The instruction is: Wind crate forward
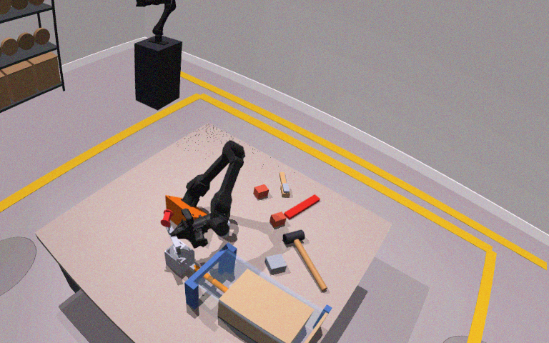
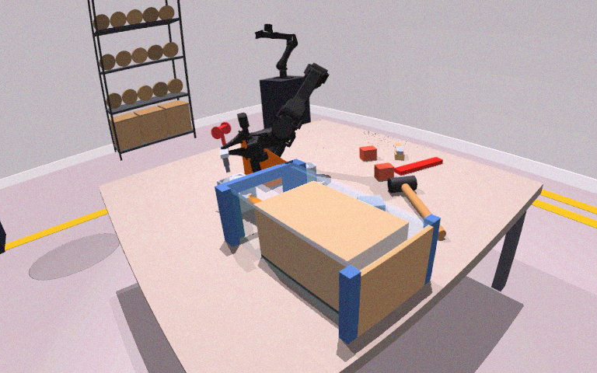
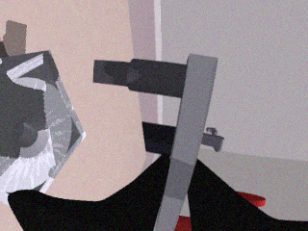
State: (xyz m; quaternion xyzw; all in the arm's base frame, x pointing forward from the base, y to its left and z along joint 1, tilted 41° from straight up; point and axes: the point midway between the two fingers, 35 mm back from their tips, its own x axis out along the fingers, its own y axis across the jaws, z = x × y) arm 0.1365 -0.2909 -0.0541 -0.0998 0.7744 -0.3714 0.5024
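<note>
Right now the red knob is 40 mm behind my gripper tip, 40 mm above it and 30 mm to the left of it. The rest, counted from my gripper tip: grey hand winch: 160 mm below, 10 mm to the left, 10 mm ahead; blue steel frame: 180 mm ahead, 80 mm below, 10 mm to the left; winch handle: 10 mm to the left, 10 mm behind, 10 mm above.
</note>
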